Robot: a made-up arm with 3 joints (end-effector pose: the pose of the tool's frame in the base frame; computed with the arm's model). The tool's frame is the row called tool.
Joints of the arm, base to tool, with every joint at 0 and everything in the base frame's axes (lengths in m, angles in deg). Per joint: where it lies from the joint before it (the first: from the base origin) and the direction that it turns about. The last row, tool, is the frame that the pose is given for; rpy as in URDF.
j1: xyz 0.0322 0.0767 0.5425 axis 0 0 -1
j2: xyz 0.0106 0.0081 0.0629 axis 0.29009 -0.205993 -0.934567
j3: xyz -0.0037 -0.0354 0.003 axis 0 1 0
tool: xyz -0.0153 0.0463 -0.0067 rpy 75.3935 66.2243 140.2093
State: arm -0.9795 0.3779 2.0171
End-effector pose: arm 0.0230 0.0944 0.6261 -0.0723 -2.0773 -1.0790
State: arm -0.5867 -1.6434 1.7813
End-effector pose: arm 0.0243 0.0850 0.6247 1.2146 -1.6791 0.2948
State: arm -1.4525 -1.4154 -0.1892
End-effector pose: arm 0.0397 0.0720 0.6058 1.8741 0.1920 -1.2871
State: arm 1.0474 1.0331 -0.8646
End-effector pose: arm 0.0613 0.0723 0.5966 0.1358 0.8349 -1.0366
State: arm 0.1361 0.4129 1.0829
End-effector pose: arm 0.0331 0.1000 0.6191 0.6705 1.9349 1.4504
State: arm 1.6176 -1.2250 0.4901
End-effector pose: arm 0.0293 0.0842 0.6153 0.4394 2.1532 1.1598
